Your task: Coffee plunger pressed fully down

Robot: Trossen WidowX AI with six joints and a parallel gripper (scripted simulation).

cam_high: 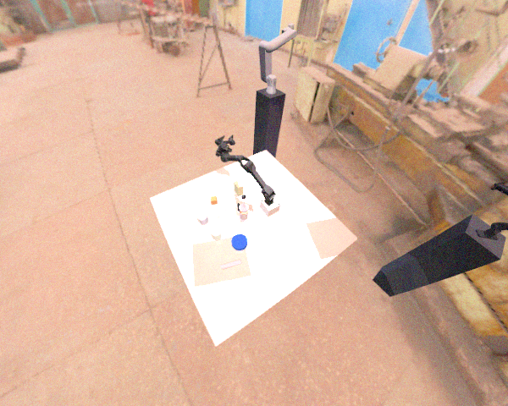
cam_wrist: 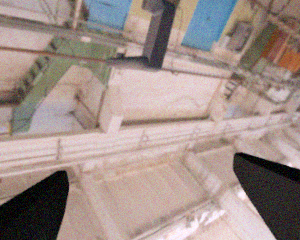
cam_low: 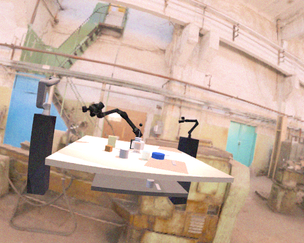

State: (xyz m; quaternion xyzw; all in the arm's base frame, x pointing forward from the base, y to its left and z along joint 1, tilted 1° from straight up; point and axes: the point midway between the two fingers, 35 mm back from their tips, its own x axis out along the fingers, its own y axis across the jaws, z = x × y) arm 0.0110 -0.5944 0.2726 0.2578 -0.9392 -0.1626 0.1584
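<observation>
The coffee press lies 540 mm to the left of my gripper tip, 250 mm ahead of it and 240 mm below it. Round my gripper tip: orange cube (360 mm below, 360 mm ahead, 280 mm to the left); then pale block (330 mm below, 320 mm to the left, 120 mm ahead); then blue disc (730 mm to the left, 410 mm ahead, 360 mm below).
</observation>
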